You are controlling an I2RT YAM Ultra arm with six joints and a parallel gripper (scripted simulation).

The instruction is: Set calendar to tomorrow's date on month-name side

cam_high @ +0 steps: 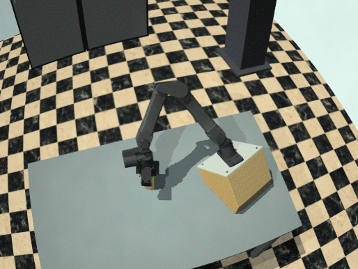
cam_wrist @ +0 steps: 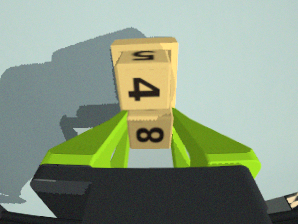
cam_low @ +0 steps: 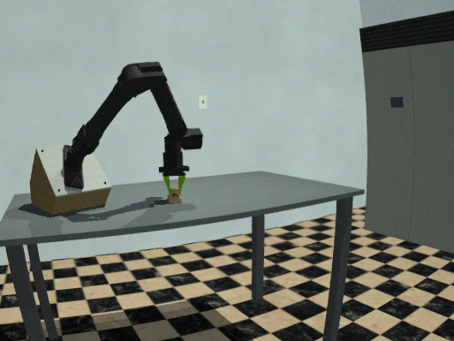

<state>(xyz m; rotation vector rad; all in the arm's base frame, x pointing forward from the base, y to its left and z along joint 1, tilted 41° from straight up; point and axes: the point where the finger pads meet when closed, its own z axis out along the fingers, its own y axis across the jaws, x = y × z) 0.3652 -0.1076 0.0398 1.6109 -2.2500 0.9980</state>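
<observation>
Now: hand 10 mm to the right of the tan tray and 20 mm above it.
</observation>
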